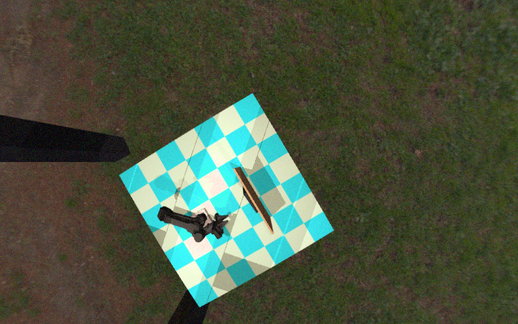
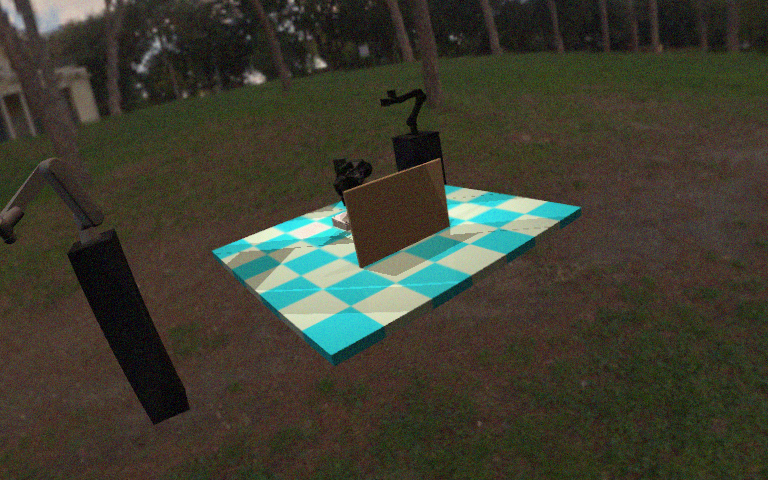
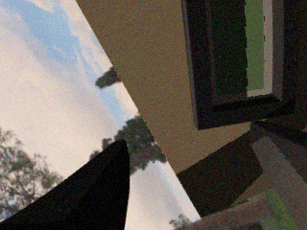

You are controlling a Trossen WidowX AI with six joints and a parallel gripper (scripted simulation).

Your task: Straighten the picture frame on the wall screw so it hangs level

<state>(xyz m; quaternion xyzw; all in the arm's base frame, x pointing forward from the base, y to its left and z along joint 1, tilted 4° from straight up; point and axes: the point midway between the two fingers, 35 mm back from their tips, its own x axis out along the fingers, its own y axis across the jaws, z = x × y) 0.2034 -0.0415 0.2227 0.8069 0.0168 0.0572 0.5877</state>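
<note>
The picture frame is 19 cm ahead of my gripper tip, 4 cm to the left of it and 9 cm below it. From my gripper tip the other things lie so: wall panel 20 cm ahead, 4 cm to the left, 10 cm below.
</note>
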